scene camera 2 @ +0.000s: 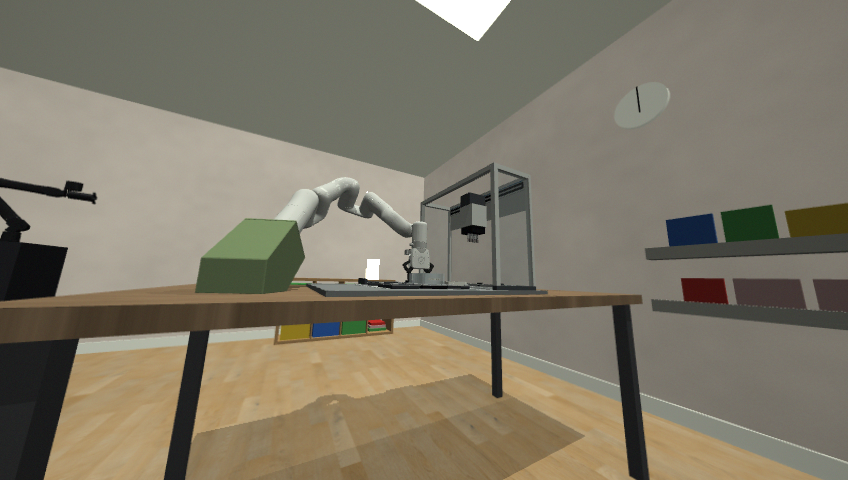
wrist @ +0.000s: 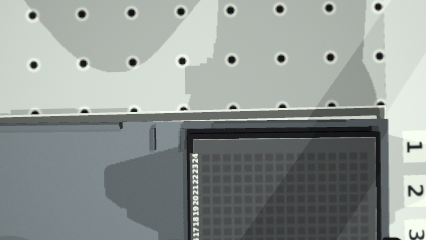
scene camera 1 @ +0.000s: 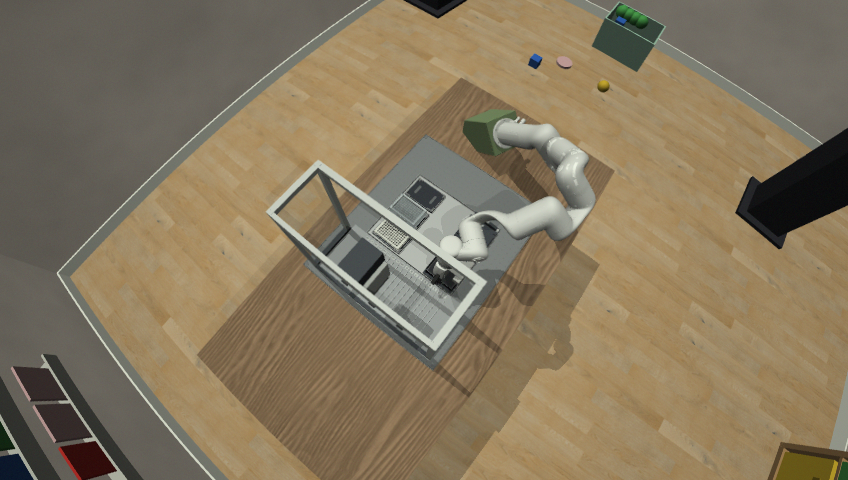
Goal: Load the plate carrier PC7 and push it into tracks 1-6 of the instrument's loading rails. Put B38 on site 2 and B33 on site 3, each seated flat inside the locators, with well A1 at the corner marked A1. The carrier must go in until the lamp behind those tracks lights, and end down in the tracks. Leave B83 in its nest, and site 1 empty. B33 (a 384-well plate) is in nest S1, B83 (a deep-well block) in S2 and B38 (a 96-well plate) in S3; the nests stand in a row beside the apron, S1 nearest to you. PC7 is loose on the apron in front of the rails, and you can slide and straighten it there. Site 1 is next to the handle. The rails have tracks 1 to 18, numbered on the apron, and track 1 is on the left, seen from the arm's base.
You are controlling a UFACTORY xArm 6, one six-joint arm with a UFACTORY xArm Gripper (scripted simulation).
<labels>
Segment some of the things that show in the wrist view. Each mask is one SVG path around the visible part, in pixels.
A plate carrier PC7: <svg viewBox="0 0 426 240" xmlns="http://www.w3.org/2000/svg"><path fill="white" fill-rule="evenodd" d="M388 119L0 123L0 240L188 240L187 129L370 127L370 131L381 132L381 220L383 239L384 237L389 237Z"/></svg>
</labels>
